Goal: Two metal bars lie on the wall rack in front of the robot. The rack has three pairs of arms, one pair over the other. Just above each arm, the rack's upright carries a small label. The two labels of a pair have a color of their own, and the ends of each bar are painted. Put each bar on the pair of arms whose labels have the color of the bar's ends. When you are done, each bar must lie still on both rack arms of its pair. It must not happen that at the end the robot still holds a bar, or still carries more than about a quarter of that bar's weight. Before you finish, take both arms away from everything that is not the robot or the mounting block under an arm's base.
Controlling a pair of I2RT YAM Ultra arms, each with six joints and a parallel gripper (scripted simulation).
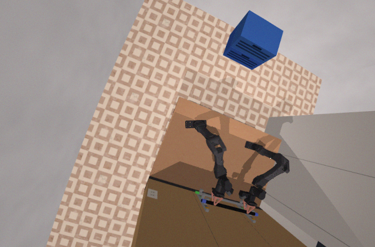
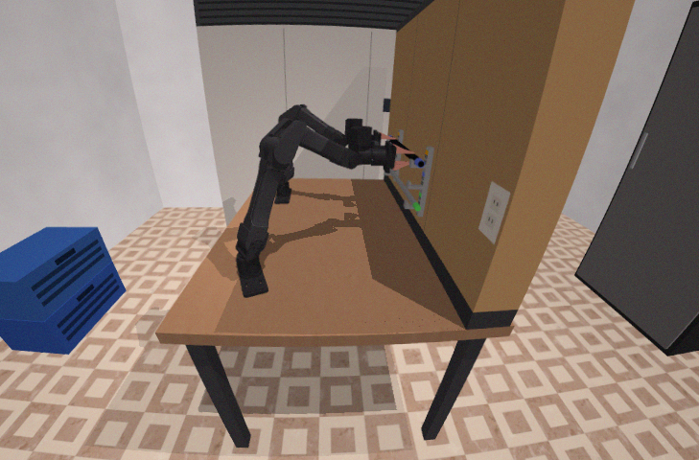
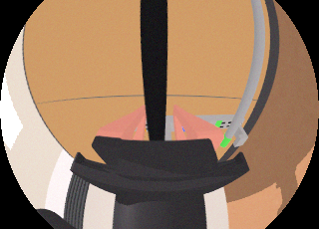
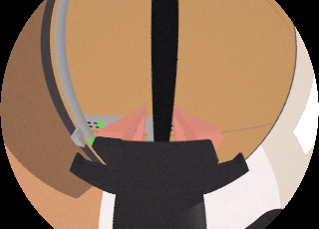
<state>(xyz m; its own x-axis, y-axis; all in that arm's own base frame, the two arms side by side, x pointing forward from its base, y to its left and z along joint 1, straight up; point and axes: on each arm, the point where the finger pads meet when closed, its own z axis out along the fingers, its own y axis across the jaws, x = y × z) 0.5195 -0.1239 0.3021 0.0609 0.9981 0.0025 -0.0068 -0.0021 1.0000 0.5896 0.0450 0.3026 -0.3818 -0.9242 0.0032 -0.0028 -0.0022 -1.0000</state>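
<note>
Right now the black bar is 150 mm to the right of my left hand. The rest, counted from my left hand: brown wall panel: 200 mm to the right, 120 mm ahead, 120 mm above; then black baseboard: 270 mm below, 200 mm to the right, 50 mm ahead.
Now: the black bar 15 cm to the left of my right hand. The rest, counted from my right hand: brown wall panel (12 cm ahead, 10 cm to the left, 12 cm above); then black baseboard (5 cm ahead, 10 cm to the left, 27 cm below).
</note>
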